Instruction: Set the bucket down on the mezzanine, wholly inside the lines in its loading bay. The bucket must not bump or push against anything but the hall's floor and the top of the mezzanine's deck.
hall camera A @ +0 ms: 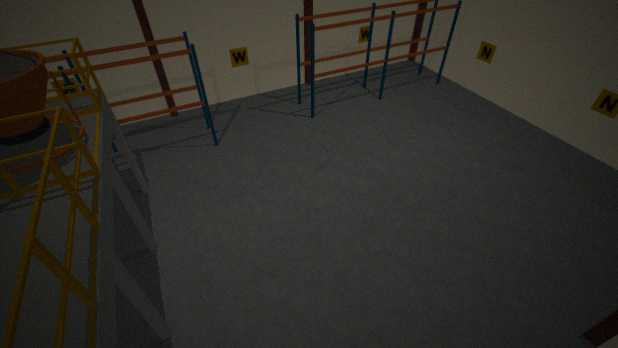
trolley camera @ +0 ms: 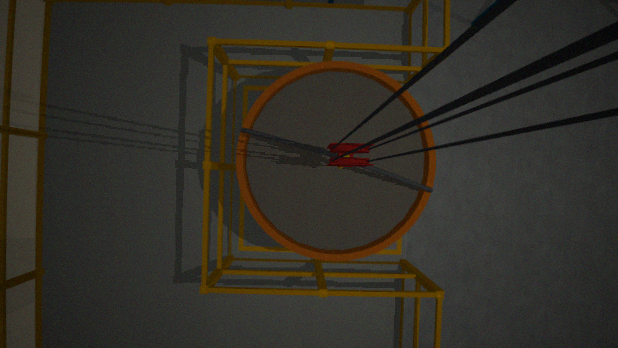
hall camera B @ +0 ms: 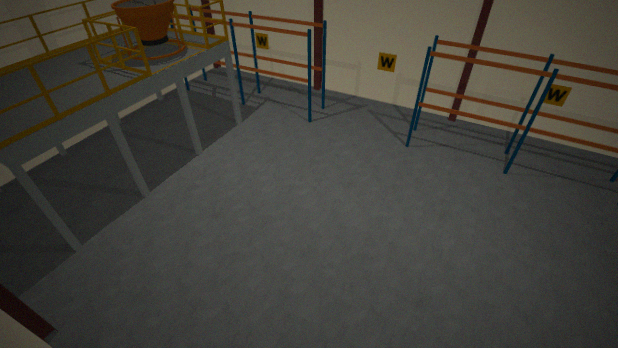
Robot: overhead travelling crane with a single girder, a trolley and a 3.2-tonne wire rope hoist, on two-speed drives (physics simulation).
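Note:
The orange bucket (hall camera A: 22,95) (hall camera B: 145,22) (trolley camera: 300,210) hangs upright over the loading bay, its grey bail running up to my hook. My gripper, the hook under a red block (trolley camera: 350,155), is shut on the bail. In the trolley view the rim shows between the bay's yellow rails (hall camera A: 45,175) (hall camera B: 142,52) (trolley camera: 206,200), apart from the top rails. The black base and orange lower ring are low over the mezzanine deck (hall camera B: 65,72) (trolley camera: 110,200); the exact gap cannot be told. Yellow bay lines (trolley camera: 260,249) show at left and below; the bucket hides the rest and its own base.
Rails close the bay on three sides; the side toward the hall, at right in the trolley view, has no rail. Blue and orange racks (hall camera A: 312,70) (hall camera B: 309,75) stand along the W wall. Ropes run from the block to the upper right in the trolley view.

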